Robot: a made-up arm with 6 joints.
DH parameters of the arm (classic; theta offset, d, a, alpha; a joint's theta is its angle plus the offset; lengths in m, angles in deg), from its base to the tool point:
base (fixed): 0 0 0 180
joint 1: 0 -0.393 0.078 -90
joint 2: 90 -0.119 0.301 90
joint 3: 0 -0.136 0.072 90
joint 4: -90 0.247 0.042 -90
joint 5: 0 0.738 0.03 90
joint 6: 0 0.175 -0.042 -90
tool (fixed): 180 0.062 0 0
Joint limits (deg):
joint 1: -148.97..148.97
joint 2: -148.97..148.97
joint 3: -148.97..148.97
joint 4: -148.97..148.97
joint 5: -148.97..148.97
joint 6: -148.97..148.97
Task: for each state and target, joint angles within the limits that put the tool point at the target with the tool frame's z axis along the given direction. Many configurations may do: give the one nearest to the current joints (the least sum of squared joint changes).
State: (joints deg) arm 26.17 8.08 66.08 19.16 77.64 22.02
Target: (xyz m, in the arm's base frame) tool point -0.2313 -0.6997 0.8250 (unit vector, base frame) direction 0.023 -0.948 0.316
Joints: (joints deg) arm 30.74 18.30 100.66 40.90 102.29 17.14
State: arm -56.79 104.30 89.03 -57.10 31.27 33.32
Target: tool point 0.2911 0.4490 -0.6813 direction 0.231 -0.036 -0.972
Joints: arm -34.45 148.97 53.09 -70.13 57.22 36.47
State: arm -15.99 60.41 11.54 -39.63 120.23 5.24
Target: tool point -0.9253 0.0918 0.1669 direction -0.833 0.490 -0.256
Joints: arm -17.38 33.75 24.64 -84.32 107.97 48.54
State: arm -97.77 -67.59 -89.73 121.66 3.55 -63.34
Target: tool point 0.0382 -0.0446 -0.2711 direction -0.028 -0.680 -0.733
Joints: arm -134.30 -92.34 -102.51 97.48 -25.45 -47.96
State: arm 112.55 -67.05 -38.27 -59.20 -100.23 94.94
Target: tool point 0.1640 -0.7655 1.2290 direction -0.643 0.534 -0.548
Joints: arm 115.55 -68.15 -14.93 -51.46 -105.67 134.90
